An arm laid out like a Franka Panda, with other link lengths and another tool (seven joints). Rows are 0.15 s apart.
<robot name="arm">
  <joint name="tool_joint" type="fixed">
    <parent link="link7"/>
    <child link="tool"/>
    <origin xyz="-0.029 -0.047 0.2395" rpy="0.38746 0 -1.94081"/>
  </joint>
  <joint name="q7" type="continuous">
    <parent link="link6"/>
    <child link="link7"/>
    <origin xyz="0.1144 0 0" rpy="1.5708 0 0"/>
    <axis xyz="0 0 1"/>
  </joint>
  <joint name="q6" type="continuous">
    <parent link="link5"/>
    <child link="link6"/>
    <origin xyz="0 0 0" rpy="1.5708 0 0"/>
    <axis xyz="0 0 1"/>
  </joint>
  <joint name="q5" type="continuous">
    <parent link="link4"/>
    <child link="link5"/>
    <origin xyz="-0.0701 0.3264 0" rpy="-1.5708 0 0"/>
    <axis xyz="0 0 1"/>
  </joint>
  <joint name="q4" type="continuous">
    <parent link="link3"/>
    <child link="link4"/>
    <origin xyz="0.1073 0 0" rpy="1.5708 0 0"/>
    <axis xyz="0 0 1"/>
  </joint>
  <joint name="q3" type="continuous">
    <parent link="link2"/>
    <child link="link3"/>
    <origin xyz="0 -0.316 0" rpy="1.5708 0 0"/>
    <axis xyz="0 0 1"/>
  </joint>
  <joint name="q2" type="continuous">
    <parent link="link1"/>
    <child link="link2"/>
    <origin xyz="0 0 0" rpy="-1.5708 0 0"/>
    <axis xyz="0 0 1"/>
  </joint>
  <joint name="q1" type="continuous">
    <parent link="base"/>
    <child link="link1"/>
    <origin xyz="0 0 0.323"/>
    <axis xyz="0 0 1"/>
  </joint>
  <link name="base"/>
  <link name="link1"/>
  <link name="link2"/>
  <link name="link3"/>
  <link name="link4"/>
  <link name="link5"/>
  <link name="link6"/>
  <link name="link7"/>
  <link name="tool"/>
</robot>
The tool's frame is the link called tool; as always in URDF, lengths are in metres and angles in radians. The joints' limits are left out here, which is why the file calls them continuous.
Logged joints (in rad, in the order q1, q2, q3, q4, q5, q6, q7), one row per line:
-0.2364, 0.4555, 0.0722, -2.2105, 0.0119, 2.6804, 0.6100
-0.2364, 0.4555, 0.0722, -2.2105, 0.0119, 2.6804, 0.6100
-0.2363, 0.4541, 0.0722, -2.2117, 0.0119, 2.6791, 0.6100
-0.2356, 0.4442, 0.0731, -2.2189, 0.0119, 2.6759, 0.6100
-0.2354, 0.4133, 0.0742, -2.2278, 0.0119, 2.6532, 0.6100
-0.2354, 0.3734, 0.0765, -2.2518, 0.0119, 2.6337, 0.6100
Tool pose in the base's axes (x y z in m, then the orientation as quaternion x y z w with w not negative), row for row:
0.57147, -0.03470, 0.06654, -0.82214, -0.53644, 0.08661, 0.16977
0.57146, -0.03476, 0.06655, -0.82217, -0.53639, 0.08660, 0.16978
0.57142, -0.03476, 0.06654, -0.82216, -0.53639, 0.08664, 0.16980
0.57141, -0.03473, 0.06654, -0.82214, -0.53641, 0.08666, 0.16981
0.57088, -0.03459, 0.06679, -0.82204, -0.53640, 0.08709, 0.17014
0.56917, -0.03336, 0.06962, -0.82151, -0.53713, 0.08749, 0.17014
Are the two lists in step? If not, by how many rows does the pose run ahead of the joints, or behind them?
The pose runs 2 rows behind the joints: the pose in row i belongs to the joints in row i - 2.
